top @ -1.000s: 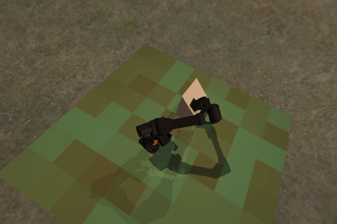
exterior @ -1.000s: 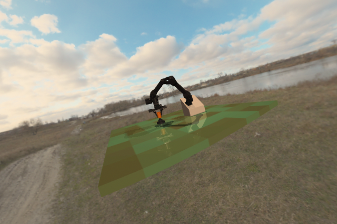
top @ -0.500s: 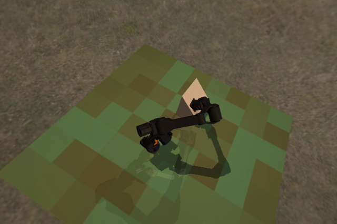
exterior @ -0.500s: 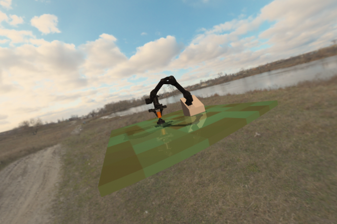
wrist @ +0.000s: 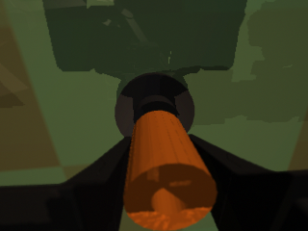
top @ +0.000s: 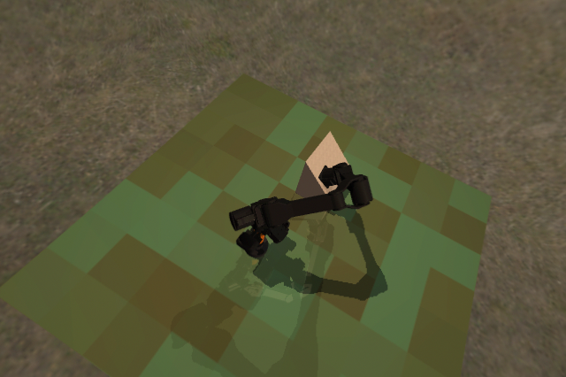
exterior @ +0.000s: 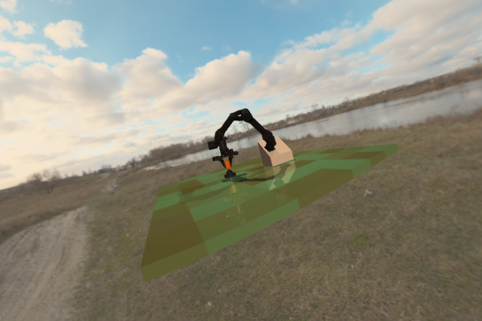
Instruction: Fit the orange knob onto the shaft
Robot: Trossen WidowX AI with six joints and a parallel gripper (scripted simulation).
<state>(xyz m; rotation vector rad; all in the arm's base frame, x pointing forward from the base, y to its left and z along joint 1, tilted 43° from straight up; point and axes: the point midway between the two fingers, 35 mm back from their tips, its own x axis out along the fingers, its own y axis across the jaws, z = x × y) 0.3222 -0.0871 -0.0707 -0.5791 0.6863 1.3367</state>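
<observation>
My gripper tip is now 20 mm below the orange knob. Also, from my gripper tip: dark round pedestal (40 mm below).
</observation>
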